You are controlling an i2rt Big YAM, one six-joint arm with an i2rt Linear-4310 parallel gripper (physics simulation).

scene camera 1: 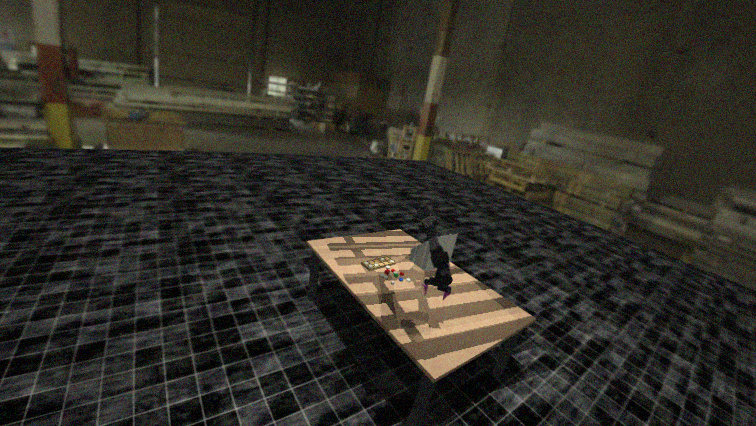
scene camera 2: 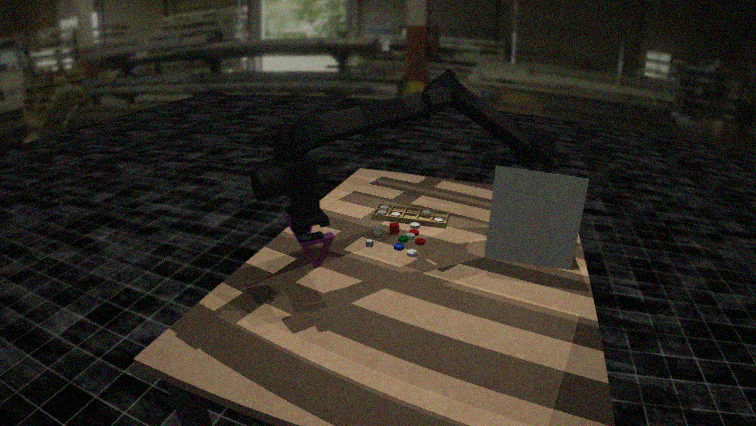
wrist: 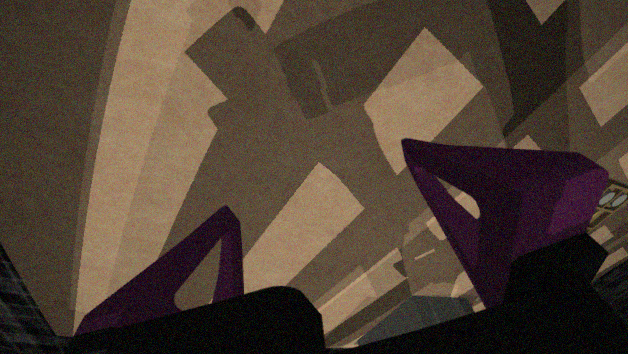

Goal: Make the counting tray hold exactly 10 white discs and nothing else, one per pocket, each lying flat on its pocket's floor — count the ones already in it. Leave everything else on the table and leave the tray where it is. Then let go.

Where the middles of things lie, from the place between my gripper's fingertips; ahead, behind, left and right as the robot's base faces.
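Hand 15 cm past the counting tray [scene camera 2: 408, 215], 13 cm above it, 56 cm to the left of it.
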